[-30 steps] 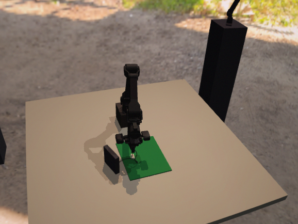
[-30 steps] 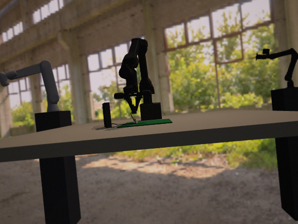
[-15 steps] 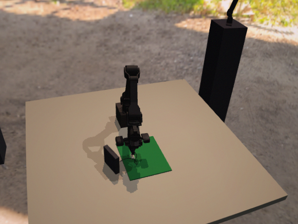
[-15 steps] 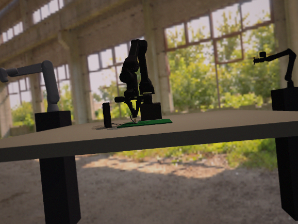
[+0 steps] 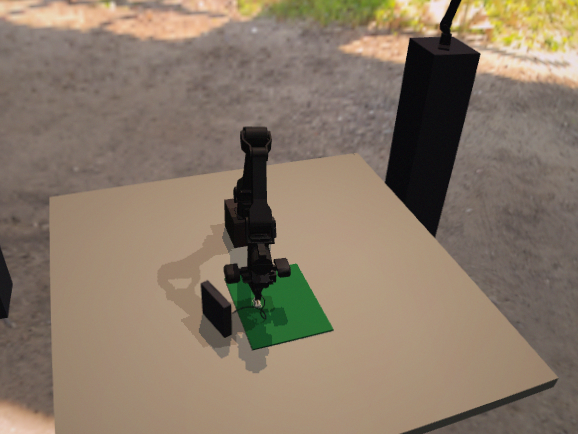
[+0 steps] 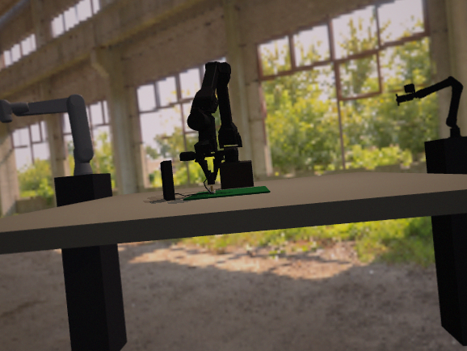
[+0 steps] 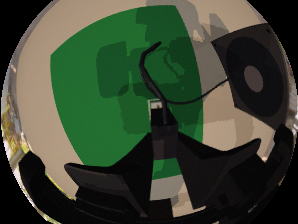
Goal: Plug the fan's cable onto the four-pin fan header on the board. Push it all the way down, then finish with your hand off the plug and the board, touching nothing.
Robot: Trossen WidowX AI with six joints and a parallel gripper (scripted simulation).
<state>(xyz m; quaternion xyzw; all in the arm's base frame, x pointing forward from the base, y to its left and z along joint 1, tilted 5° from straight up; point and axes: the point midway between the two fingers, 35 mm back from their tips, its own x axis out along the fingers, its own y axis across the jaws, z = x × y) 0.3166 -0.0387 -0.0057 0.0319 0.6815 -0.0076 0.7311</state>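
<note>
Now: the black plug 10 mm ahead of my gripper tip and 10 mm above it. Round my gripper tip: pale fan header (10 mm ahead, 40 mm below); pale header key (10 mm ahead, 10 mm to the right, 30 mm below); green board (20 mm ahead, 60 mm to the left, 60 mm below).
</note>
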